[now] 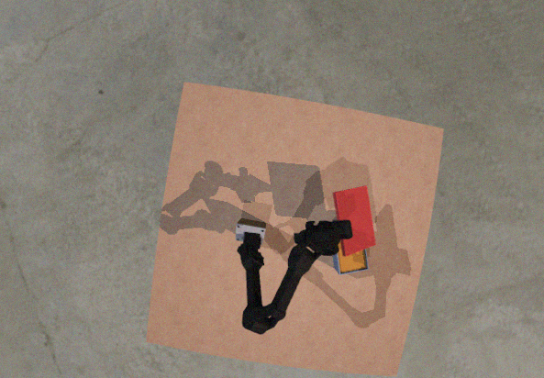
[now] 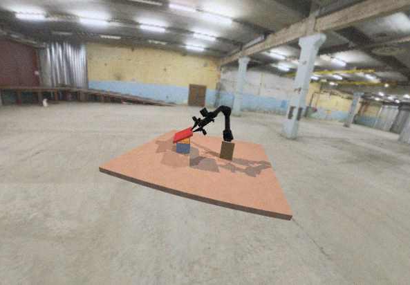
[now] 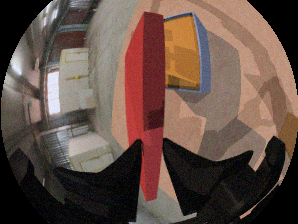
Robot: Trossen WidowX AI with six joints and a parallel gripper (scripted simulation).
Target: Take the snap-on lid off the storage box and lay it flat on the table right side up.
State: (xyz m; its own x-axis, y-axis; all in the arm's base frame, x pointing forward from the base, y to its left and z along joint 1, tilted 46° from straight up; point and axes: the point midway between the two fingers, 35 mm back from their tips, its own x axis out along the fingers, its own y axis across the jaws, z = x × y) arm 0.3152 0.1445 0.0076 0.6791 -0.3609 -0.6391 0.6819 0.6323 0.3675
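The red lid is 7 cm ahead of my gripper tip, 2 cm to the left of it and 3 cm below it. Round my gripper tip: blue storage box: 10 cm ahead, 12 cm to the right, 18 cm below.
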